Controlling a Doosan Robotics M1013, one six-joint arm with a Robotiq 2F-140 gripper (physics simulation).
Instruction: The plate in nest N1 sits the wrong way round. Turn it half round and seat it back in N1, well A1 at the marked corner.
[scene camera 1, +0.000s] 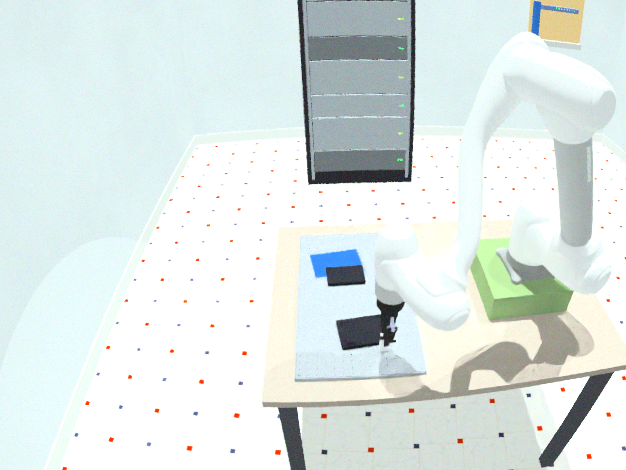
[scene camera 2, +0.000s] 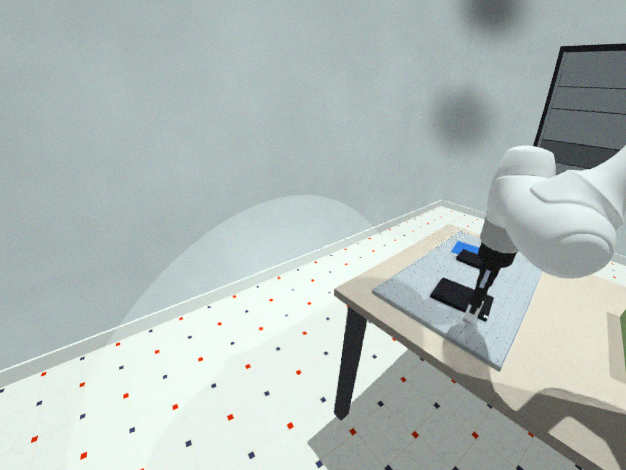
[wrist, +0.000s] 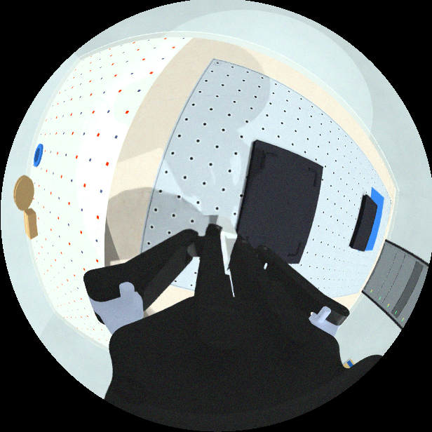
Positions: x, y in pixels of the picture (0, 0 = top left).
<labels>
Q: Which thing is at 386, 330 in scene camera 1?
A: My gripper.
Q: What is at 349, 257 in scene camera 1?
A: A blue rectangle.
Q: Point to my gripper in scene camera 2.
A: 469, 319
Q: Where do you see my gripper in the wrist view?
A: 220, 226
</labels>
